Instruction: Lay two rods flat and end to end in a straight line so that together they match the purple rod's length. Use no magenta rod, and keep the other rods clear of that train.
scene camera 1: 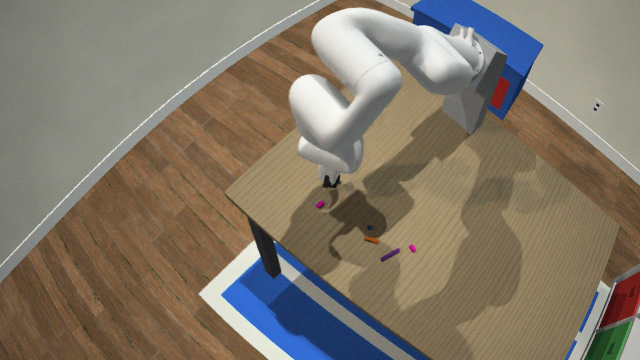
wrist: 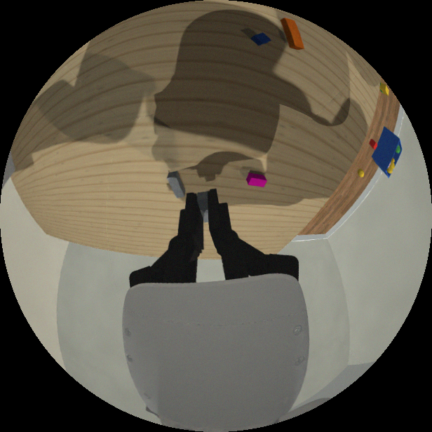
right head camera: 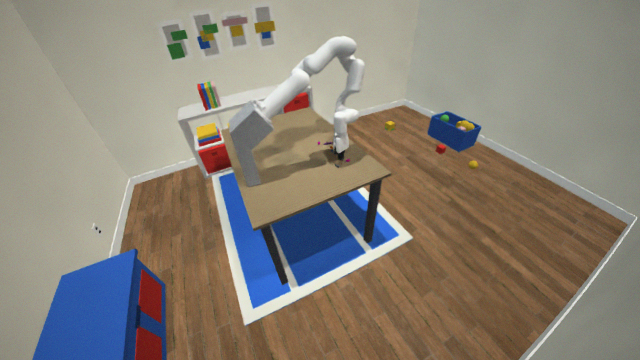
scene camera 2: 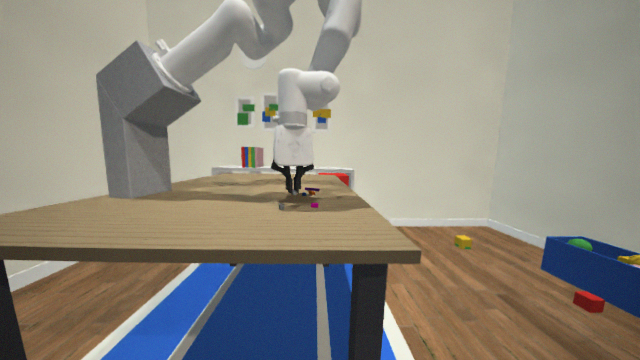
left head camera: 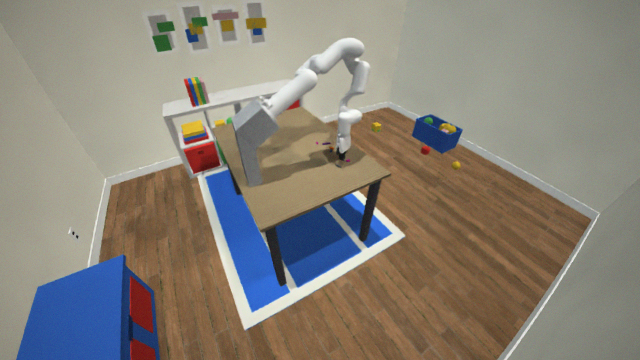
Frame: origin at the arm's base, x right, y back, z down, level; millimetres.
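Where they show: gripper, fingertip midpoint: [scene camera 1: 332, 183] [right head camera: 340, 158] [scene camera 2: 293, 192] [left head camera: 341, 159]; arm's base at its link origin: [scene camera 1: 465, 56] [right head camera: 262, 114] [scene camera 2: 173, 74] [left head camera: 267, 112].
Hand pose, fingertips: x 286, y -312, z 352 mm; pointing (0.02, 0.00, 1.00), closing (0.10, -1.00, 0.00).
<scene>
Each offset is from my fingertips to the top centre of the thing. Level surfaces: height alone.
My gripper [wrist: 204, 202] [scene camera 2: 294, 191] [scene camera 1: 330, 185] is shut on a short grey rod [wrist: 202, 202], held above the table. A second grey rod {dx -2, dy +32, dz +31 mm} [wrist: 175, 185] [scene camera 2: 281, 206] lies on the table just left of the fingertips in the wrist view. The purple rod {dx -218, dy -146, dz +31 mm} [scene camera 1: 390, 254] [left head camera: 326, 143] lies flat, with the orange rod {dx -153, dy -117, dz +31 mm} [scene camera 1: 371, 240] [wrist: 292, 34] near one end and a small blue rod {dx -137, dy -82, dz +31 mm} [scene camera 1: 369, 227] [wrist: 260, 38] beside the orange one. One magenta rod {dx +17, dy -56, dz +31 mm} [wrist: 256, 179] [scene camera 1: 320, 204] lies right of the gripper in the wrist view; another magenta rod {dx -276, dy -110, dz +31 mm} [scene camera 1: 412, 248] lies beside the purple rod.
The wooden table {dz +41 mm} [left head camera: 300, 195] has its near edge beyond the grey rods, and the arm's grey base [left head camera: 252, 145] stands at one side. On the floor are a blue toy bin [left head camera: 436, 134], a red block [scene camera 2: 588, 301] and a yellow block [scene camera 2: 463, 242].
</scene>
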